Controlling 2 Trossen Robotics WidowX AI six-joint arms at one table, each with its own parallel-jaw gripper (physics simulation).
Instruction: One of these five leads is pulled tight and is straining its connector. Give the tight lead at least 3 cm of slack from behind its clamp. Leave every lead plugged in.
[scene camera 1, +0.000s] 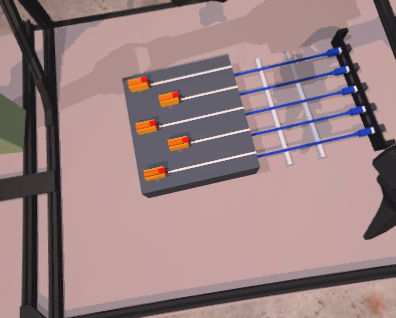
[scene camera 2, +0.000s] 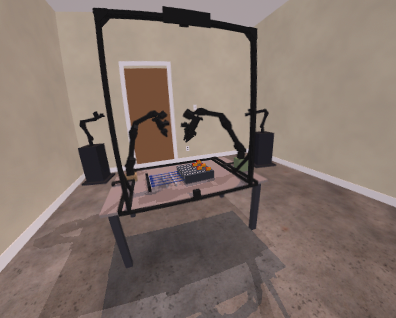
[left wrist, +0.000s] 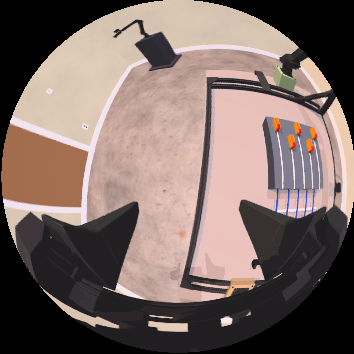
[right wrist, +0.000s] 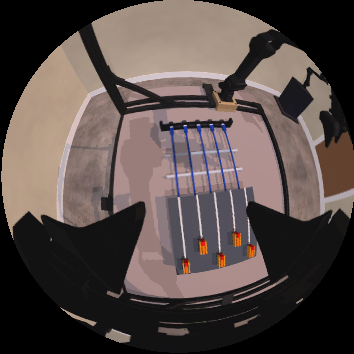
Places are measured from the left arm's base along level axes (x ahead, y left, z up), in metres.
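Pixels of known places: left gripper, fingertip midpoint: (scene camera 2: 165, 135) (left wrist: 190, 206) (right wrist: 330, 144); right gripper, fingertip midpoint: (scene camera 2: 184, 141) (right wrist: 198, 207); left arm's base at its link origin: (scene camera 2: 130, 174) (left wrist: 238, 292) (right wrist: 224, 97); right arm's base at its link origin: (scene camera 2: 241, 157) (left wrist: 285, 72).
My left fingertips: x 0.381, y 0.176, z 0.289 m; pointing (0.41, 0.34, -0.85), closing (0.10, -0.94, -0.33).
Ahead of a thing's pixels: the offset from my left fingertips to its top centre. "pt": to the spot under its first point.
Five blue leads with white lines {pt dx +0.148, dy -0.331, dz -0.277 m} (scene camera 1: 195, 117) (right wrist: 216, 220) run from orange clamps with red tops {pt dx +0.255, dy -0.323, dz -0.256 m} (scene camera 1: 146, 127) (right wrist: 221, 260) on a grey block (scene camera 1: 200, 172) (left wrist: 270, 165) to blue connectors {pt dx -0.209, dy -0.332, dz -0.312 m} (scene camera 1: 348, 90) (right wrist: 199, 129) at a black bar (scene camera 1: 364, 107) (right wrist: 195, 126). All five connectors sit at the bar. The leads look nearly straight; I cannot tell which is tight. My left gripper (scene camera 2: 166, 134) (left wrist: 190, 206) is open and high above the table, away from the leads. My right gripper (scene camera 2: 188, 140) (right wrist: 198, 207) is open, high above the block. Neither touches a lead.
Two pale rods (scene camera 1: 274, 112) (scene camera 1: 305, 105) cross the leads between block and bar. A black frame (scene camera 1: 56, 200) (scene camera 2: 104, 75) edges the table and rises around it. A green arm base (left wrist: 285, 79) and a tan arm base (right wrist: 225, 101) stand at opposite table ends.
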